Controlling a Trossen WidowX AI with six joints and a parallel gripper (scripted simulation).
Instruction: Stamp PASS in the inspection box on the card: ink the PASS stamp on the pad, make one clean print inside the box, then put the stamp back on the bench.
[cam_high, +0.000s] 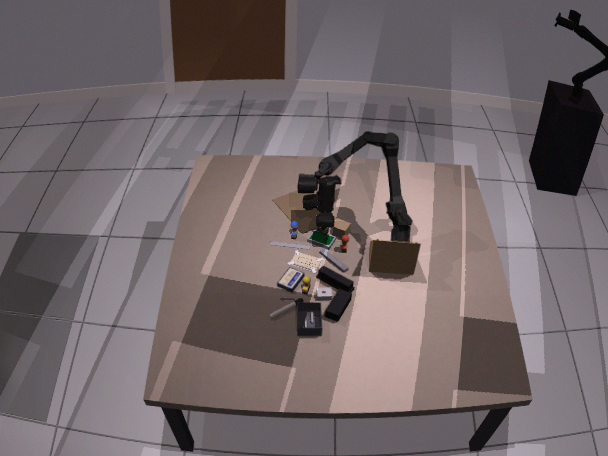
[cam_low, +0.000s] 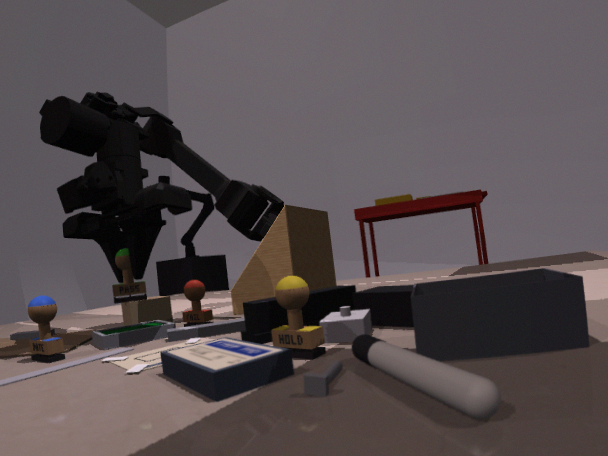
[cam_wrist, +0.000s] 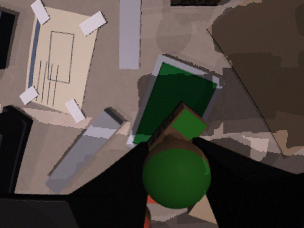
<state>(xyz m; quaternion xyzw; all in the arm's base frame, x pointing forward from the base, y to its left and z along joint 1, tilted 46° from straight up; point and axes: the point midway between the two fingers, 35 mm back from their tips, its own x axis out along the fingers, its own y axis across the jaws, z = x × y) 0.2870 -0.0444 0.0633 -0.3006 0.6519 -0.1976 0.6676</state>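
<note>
Right now the card is 5 cm ahead of my gripper tip, 11 cm to the left of it and 8 cm below it. The rest, counted from my gripper tip: red-knobbed stamp (9 cm behind, 3 cm to the left, 5 cm below); green-knobbed stamp (right at my gripper tip); green ink pad (7 cm below).
</note>
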